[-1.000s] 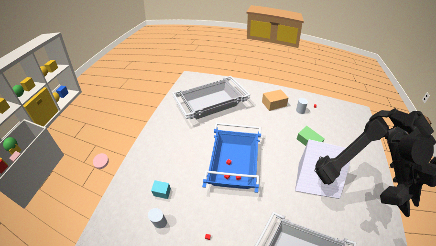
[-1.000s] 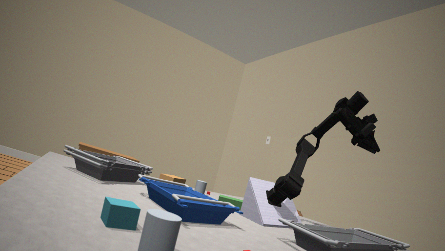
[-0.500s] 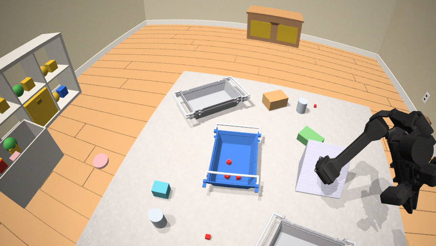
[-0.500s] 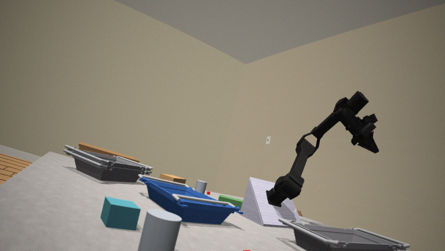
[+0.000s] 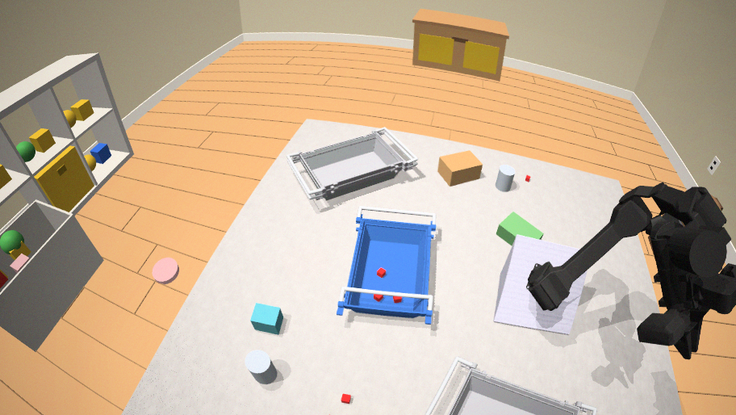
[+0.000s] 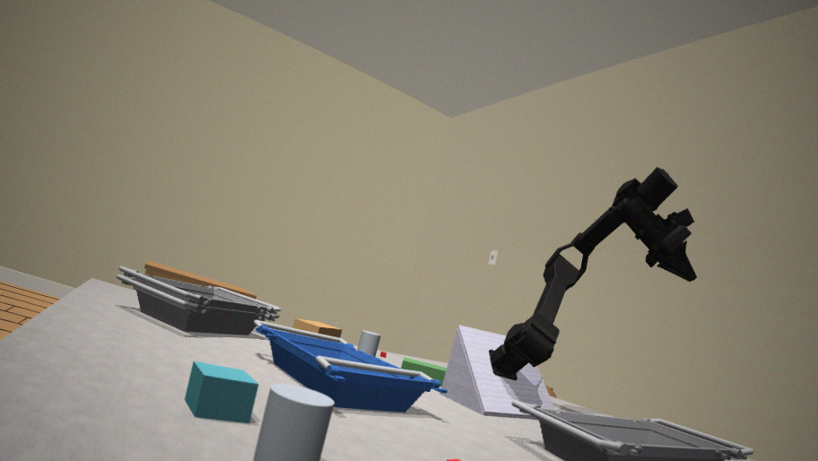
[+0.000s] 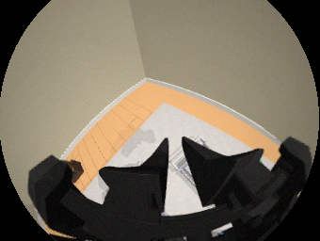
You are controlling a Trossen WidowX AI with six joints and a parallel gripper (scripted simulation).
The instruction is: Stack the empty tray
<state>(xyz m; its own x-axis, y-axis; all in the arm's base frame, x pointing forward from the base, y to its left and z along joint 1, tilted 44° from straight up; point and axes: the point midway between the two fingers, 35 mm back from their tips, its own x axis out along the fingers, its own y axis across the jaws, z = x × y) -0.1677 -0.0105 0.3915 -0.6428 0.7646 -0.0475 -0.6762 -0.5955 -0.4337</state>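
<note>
Now: gripper tip 30 cm above the grey plastic tray, 20 cm short of it and 8 cm to the right of it. From my gripper tip the other things lie so: orange box 69 cm to the right, 52 cm ahead, 31 cm below; teal cube 78 cm ahead, 32 cm below, 2 cm to the left.
</note>
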